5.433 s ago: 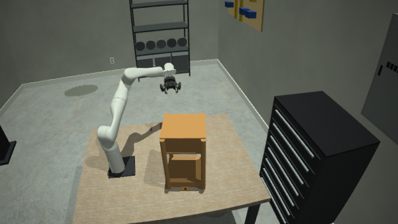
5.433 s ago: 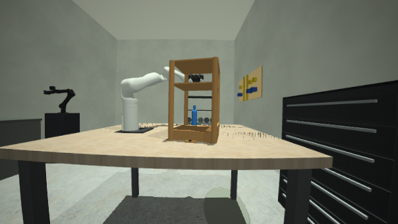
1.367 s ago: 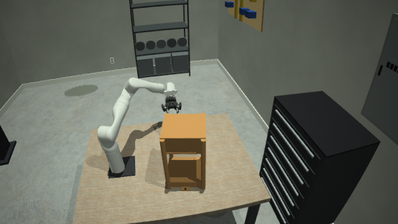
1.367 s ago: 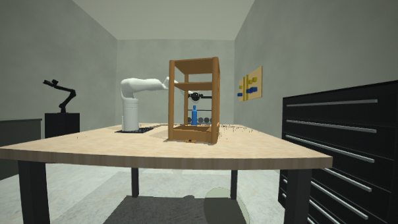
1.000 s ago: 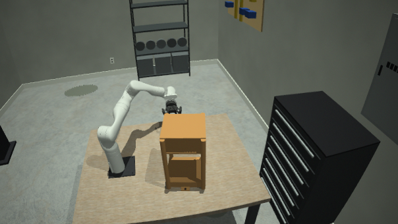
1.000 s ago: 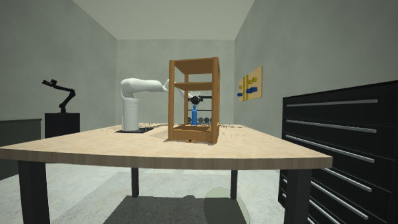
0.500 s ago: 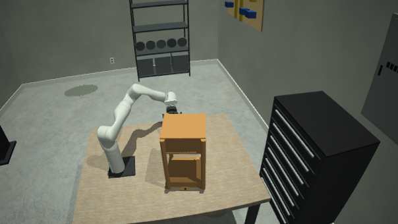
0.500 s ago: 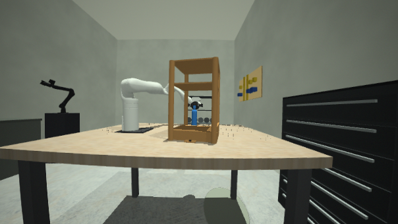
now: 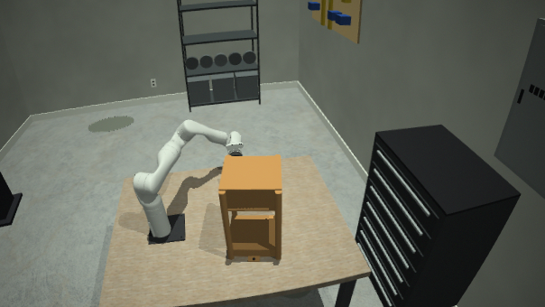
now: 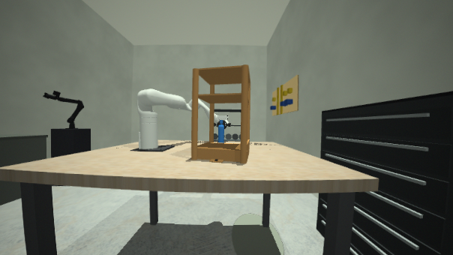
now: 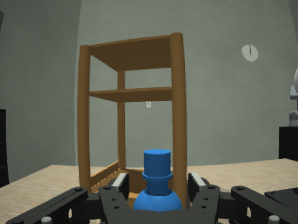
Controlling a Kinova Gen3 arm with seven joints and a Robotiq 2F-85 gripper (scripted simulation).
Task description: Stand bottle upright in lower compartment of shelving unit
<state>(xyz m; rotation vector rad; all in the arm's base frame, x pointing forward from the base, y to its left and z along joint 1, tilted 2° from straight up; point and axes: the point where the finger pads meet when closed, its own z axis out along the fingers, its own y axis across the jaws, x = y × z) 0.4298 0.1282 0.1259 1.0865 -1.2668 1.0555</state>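
My gripper is now 3 cm above the blue bottle. Round my hand: wooden shelving unit (2 cm behind, 31 cm to the right, 4 cm above).
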